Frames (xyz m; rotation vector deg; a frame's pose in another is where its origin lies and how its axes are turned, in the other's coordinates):
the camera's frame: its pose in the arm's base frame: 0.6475 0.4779 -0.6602 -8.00 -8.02 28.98
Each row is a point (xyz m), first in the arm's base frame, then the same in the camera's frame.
Working: the arm's base frame: its pose in the camera's frame: -0.7299 -0.2188 0.7092 8.00 8.02 -28.98

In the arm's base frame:
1: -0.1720 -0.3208 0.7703
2: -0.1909 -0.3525 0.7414
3: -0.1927 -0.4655 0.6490
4: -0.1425 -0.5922 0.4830
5: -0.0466 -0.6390 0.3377
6: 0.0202 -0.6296 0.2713
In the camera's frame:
1: -0.9602 -0.5443 1.4621
2: -0.9949 -0.5580 1.4338
3: -1.0611 -0.6395 1.3323
4: -1.0962 -0.7451 1.1486
5: -1.0505 -0.8065 0.9854
6: -0.9946 -0.8187 0.9100

